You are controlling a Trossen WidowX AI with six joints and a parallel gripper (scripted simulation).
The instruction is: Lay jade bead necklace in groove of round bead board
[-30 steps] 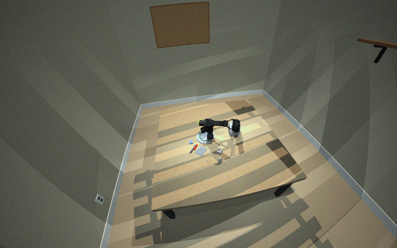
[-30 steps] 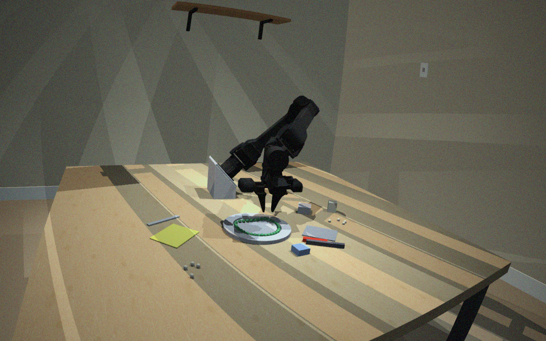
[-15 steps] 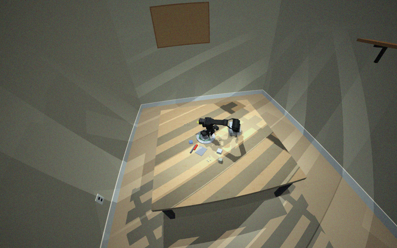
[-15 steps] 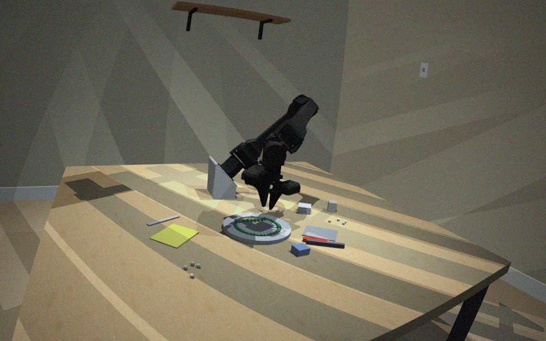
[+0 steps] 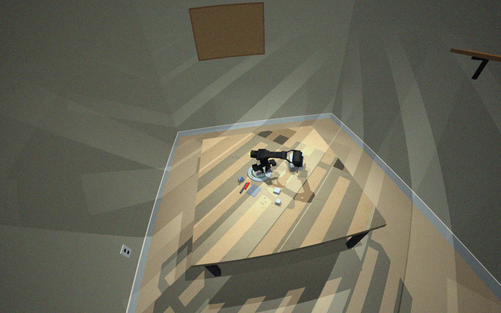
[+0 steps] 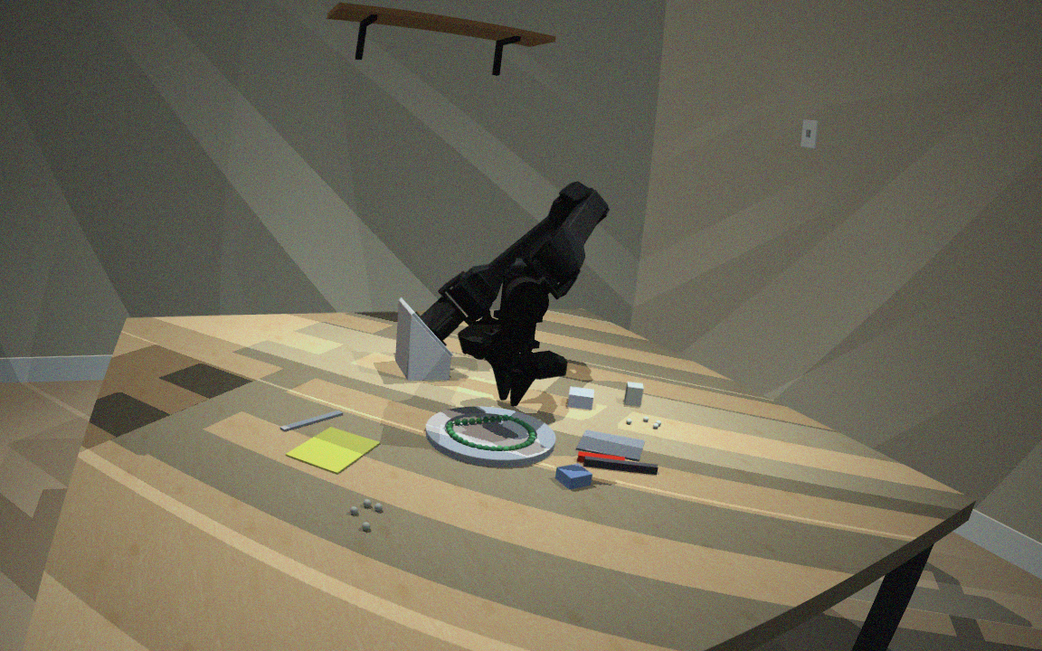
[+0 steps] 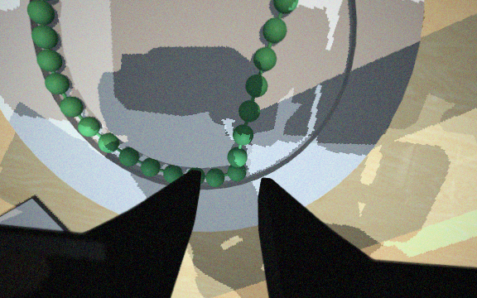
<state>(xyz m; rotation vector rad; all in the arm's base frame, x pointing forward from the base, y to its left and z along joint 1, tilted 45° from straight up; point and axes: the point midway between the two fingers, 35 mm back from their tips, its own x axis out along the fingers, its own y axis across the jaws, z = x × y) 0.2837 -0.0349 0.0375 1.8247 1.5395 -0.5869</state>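
My gripper tip is 30 mm short of the round grey bead board, 50 mm to the left of it and 30 mm above it. Also, from my gripper tip: grey plate (120 mm ahead, 120 mm to the left, 40 mm below); then blue block (200 mm ahead, 10 mm to the right, 30 mm below); then red and black pen (180 mm ahead, 70 mm to the left, 40 mm below).
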